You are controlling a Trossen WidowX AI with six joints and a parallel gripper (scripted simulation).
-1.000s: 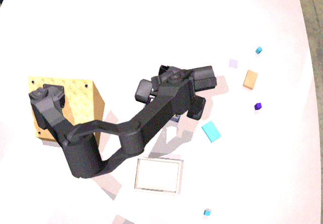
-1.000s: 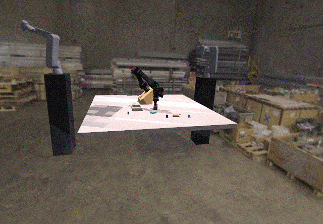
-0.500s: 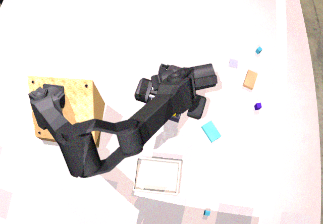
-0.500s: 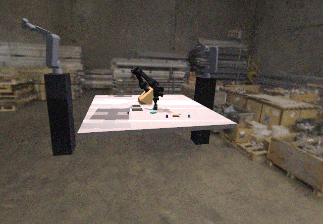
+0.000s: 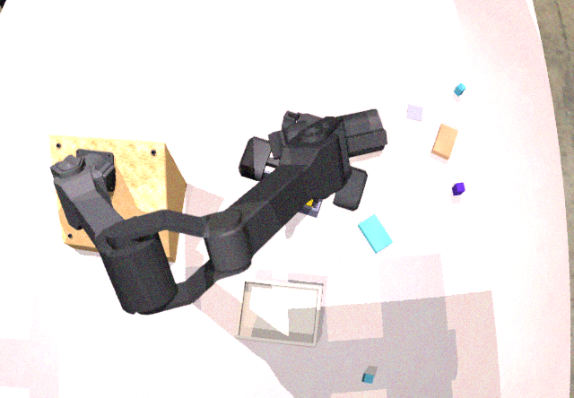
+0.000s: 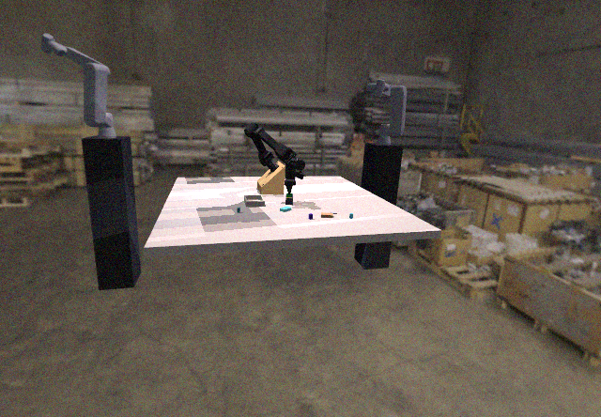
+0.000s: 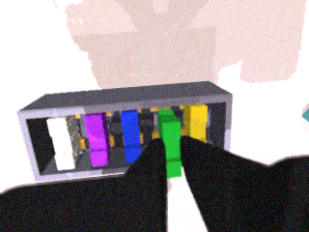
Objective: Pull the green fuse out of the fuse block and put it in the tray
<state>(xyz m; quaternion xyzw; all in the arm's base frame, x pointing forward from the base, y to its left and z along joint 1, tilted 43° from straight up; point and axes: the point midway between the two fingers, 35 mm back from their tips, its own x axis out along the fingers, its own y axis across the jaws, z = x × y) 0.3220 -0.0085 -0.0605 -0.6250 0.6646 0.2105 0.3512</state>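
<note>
The shallow grey tray lies 20 cm to the right of my gripper tip, 5 cm below it and 1 cm behind it. Also, from my gripper tip: pale tile: 20 cm to the left, 20 cm ahead, 5 cm below; cyan slab: 13 cm ahead, 5 cm to the right, 5 cm below; green fuse: 1 cm below.
</note>
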